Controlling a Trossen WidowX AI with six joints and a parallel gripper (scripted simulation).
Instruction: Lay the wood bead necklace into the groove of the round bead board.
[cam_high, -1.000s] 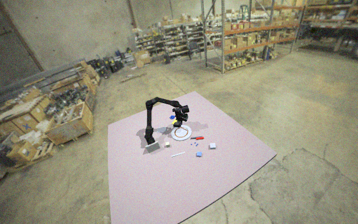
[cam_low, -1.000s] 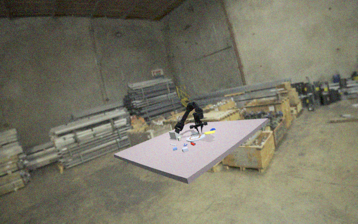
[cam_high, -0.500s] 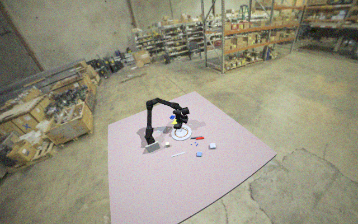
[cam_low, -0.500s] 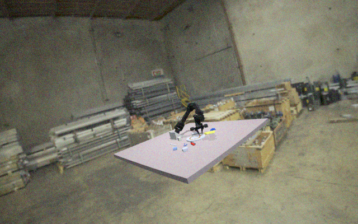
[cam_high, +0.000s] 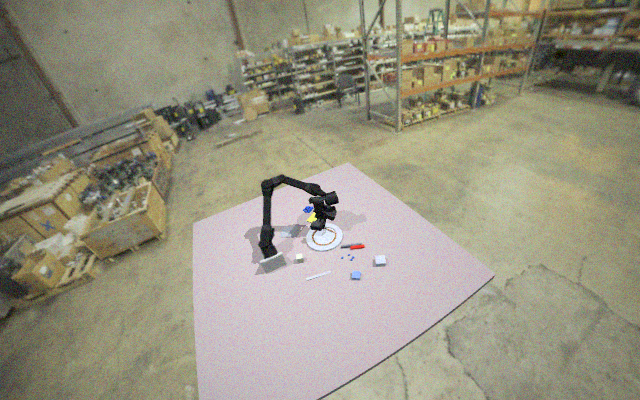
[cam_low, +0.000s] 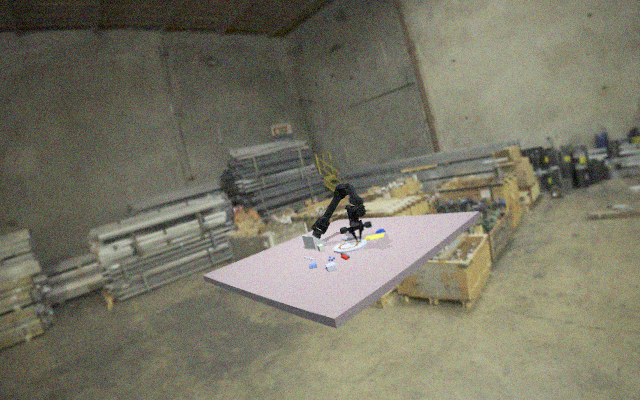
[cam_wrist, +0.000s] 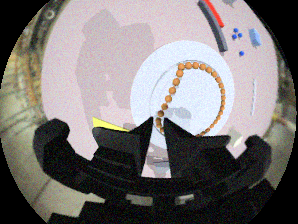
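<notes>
My gripper tip is now 120 mm to the right of the yellow sheet and 10 mm above it. Also, from my gripper tip: cream cube (190 mm behind, 150 mm to the right); then red-handled tool (200 mm to the right, 100 mm ahead, 10 mm below); then grey plate (190 mm behind, 80 mm to the left, 10 mm below).
</notes>
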